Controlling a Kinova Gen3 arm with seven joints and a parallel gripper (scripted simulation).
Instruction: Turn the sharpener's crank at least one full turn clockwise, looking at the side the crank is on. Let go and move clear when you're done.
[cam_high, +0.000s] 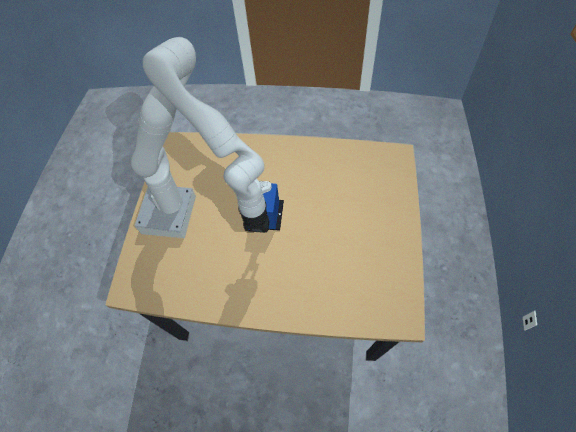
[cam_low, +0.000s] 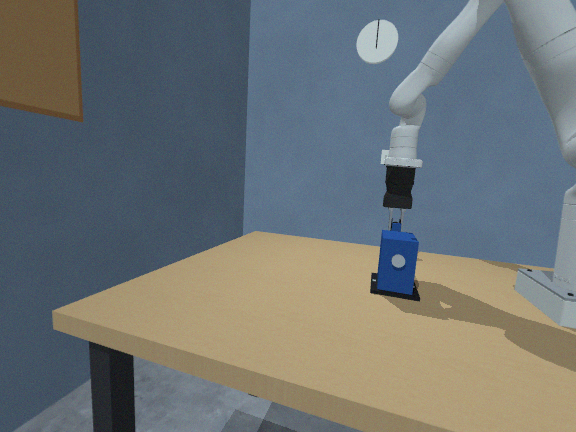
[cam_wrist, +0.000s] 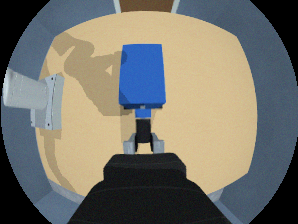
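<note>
The dark crank handle lies 2 cm to the left of my hand.
</note>
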